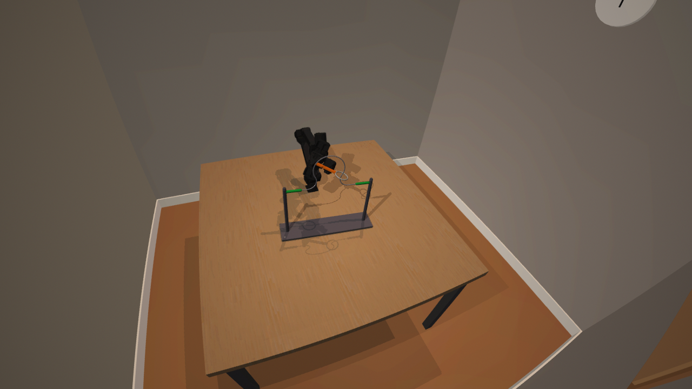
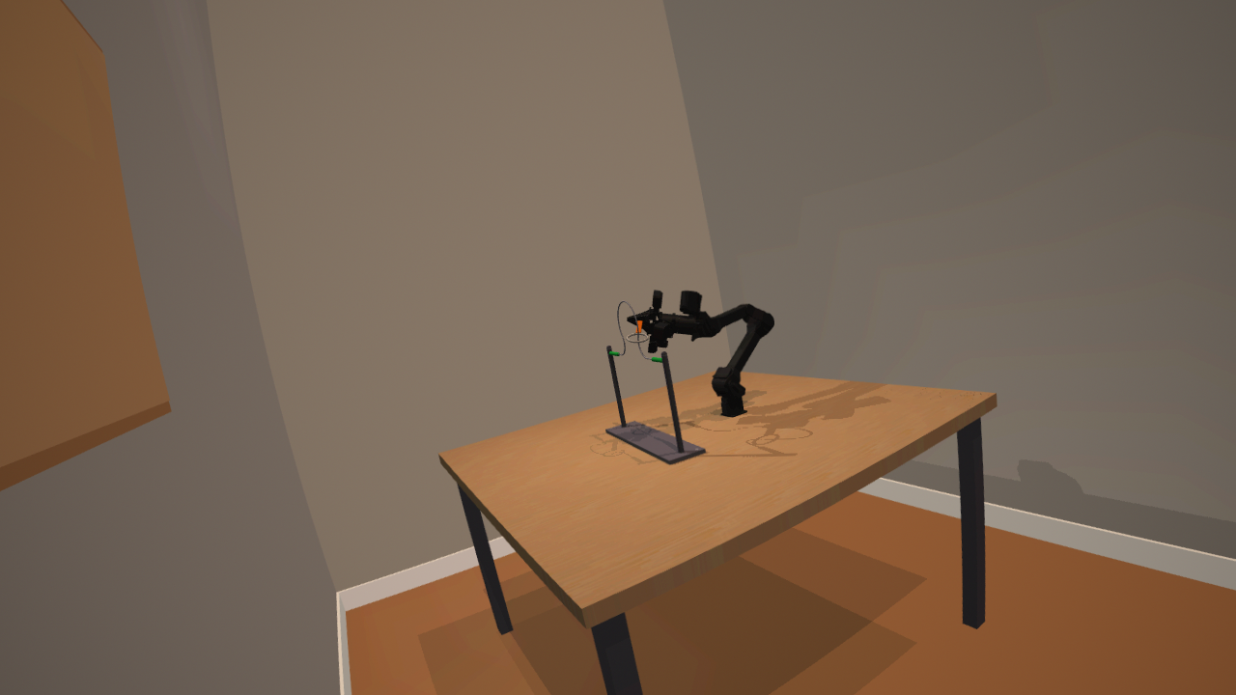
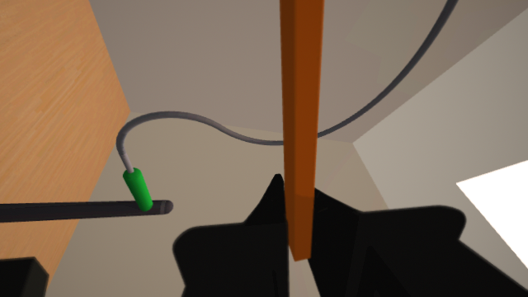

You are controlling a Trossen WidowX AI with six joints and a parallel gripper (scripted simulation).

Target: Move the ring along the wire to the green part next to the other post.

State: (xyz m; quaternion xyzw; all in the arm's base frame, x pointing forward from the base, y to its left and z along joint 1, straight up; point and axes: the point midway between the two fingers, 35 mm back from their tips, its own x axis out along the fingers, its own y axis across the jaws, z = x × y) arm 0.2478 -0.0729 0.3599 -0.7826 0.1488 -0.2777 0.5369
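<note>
Now: the ring with orange handle 90 mm to the left of my gripper tip, 40 mm below it and 20 mm ahead of it.
</note>
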